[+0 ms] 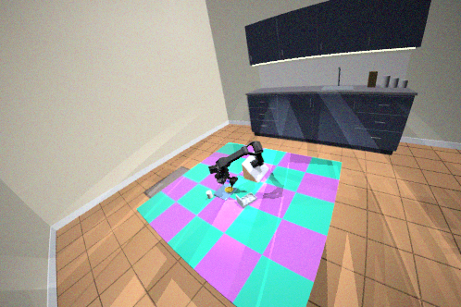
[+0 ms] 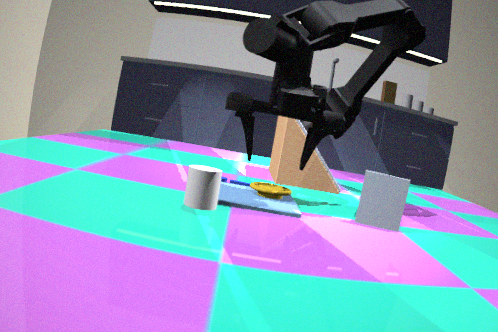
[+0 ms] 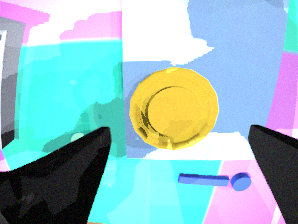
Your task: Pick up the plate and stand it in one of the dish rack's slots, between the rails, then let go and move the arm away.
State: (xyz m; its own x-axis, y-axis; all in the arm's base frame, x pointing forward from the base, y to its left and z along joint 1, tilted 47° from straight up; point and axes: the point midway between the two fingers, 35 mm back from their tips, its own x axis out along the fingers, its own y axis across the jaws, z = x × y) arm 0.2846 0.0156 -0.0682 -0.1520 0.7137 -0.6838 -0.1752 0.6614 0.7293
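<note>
The yellow plate lies 4 cm below my gripper tip. From my gripper tip the other things lie so: blue spoon (8 cm behind, 7 cm to the right, 5 cm below); then white cylindrical cup (13 cm ahead, 8 cm to the right, 3 cm below); then pale blue mat (5 cm below, 2 cm to the right, 2 cm ahead).
</note>
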